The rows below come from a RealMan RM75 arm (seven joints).
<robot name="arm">
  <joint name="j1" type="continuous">
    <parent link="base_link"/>
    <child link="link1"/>
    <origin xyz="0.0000 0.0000 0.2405"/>
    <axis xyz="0 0 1"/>
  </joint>
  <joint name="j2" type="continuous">
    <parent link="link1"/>
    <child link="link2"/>
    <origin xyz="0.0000 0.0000 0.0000"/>
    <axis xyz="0 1 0"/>
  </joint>
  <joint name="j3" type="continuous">
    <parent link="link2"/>
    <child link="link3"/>
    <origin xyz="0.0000 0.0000 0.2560"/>
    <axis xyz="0 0 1"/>
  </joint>
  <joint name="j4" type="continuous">
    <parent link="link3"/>
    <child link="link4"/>
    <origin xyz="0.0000 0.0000 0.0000"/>
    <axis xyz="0 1 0"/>
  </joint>
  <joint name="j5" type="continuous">
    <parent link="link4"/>
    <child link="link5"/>
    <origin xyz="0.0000 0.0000 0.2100"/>
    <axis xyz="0 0 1"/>
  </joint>
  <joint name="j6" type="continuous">
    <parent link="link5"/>
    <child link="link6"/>
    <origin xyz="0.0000 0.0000 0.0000"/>
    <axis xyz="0 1 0"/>
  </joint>
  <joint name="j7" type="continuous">
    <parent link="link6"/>
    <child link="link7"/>
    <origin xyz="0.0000 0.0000 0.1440"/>
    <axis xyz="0 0 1"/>
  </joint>
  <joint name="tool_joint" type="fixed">
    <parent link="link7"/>
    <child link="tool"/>
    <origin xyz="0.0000 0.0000 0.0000"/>
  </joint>
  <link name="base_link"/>
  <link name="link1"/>
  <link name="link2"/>
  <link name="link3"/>
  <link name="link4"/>
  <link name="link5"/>
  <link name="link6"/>
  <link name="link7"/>
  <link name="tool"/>
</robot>
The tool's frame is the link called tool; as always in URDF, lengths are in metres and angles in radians. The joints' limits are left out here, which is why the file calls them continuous.
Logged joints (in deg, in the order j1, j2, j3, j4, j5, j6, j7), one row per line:
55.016, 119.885, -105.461, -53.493, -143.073, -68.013, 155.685
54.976, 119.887, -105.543, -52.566, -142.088, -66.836, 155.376
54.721, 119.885, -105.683, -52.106, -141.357, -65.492, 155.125
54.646, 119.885, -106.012, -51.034, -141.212, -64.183, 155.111
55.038, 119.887, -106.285, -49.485, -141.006, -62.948, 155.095
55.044, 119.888, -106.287, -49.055, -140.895, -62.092, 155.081
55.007, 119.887, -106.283, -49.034, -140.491, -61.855, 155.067
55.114, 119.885, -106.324, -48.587, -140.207, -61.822, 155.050
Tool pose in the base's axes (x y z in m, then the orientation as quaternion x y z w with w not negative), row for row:
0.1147, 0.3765, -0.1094, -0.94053, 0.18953, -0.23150, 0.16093
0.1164, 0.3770, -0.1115, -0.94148, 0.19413, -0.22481, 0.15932
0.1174, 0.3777, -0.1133, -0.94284, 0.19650, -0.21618, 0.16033
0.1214, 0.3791, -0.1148, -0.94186, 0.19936, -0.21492, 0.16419
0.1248, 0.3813, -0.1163, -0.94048, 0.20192, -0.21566, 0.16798
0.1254, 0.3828, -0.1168, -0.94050, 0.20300, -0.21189, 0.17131
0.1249, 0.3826, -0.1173, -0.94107, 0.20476, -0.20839, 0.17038
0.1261, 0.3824, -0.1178, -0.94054, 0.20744, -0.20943, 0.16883
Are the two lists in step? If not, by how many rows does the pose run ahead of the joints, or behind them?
They are in step.
